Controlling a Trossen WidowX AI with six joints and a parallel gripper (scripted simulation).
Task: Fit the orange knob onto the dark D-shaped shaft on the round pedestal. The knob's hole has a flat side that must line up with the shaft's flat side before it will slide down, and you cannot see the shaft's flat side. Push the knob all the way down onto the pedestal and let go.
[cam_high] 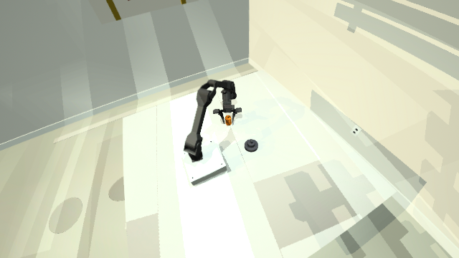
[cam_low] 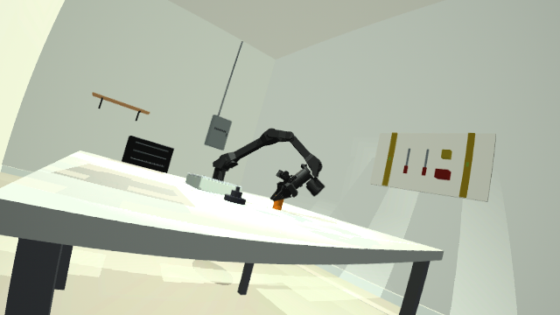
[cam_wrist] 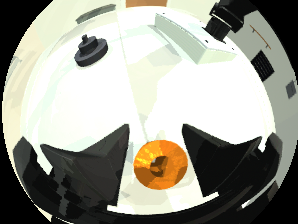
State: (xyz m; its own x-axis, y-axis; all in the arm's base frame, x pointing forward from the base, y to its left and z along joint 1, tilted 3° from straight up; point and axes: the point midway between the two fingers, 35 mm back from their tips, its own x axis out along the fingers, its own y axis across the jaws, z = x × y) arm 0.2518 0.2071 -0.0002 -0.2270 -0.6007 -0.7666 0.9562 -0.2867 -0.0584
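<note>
Now: the orange knob 1 cm ahead of my gripper tip and 3 cm to the left of it. From my gripper tip the other things lie so: round dark pedestal: 9 cm ahead, 20 cm to the right.
</note>
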